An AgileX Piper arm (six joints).
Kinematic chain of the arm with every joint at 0, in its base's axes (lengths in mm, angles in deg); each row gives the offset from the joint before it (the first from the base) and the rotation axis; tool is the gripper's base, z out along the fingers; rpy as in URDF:
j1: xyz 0 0 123 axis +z
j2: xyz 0 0 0 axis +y
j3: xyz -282.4 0 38.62 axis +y
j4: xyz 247.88 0 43.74 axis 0.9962 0 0.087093
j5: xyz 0 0 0 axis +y
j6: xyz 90.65 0 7.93 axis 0.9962 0 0.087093
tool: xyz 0 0 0 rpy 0 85 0
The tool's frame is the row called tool.
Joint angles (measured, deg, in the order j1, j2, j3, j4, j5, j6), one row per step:
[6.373 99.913 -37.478 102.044 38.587 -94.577]
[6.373 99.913 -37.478 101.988 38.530 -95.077]
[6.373 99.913 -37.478 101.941 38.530 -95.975]
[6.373 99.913 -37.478 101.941 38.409 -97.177]
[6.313 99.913 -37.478 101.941 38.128 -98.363]
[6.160 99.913 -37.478 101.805 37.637 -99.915]
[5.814 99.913 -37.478 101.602 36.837 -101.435]
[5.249 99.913 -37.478 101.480 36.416 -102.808]
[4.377 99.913 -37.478 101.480 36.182 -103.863]
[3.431 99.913 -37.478 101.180 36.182 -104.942]
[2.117 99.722 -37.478 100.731 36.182 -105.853]
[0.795 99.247 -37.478 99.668 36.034 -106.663]
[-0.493 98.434 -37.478 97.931 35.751 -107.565]
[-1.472 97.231 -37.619 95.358 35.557 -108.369]
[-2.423 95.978 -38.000 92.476 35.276 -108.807]
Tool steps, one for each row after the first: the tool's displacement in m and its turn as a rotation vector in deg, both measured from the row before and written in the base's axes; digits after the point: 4 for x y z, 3 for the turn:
[0.0000 -0.0001 -0.0001 -0.308 -0.329 0.312]
[0.0000 0.0000 0.0000 -0.437 -0.599 0.569]
[0.0001 -0.0001 -0.0001 -0.654 -0.784 0.646]
[0.0002 -0.0006 -0.0003 -0.783 -0.752 0.495]
[0.0003 -0.0013 -0.0005 -1.205 -0.968 0.630]
[0.0007 -0.0026 -0.0009 -1.492 -0.899 0.323]
[0.0009 -0.0033 -0.0005 -1.070 -0.825 0.156]
[0.0013 -0.0046 -0.0002 -0.706 -0.627 -0.346]
[0.0010 -0.0047 -0.0001 -0.691 -0.673 -0.026]
[0.0011 -0.0065 0.0007 -0.689 -0.753 -0.372]
[0.0005 -0.0066 0.0017 -1.104 -0.947 -0.007]
[-0.0003 -0.0066 0.0029 -1.664 -1.297 0.567]
[-0.0009 -0.0048 0.0050 -2.071 -1.751 1.533]
[-0.0003 -0.0049 0.0058 -2.215 -1.793 1.487]

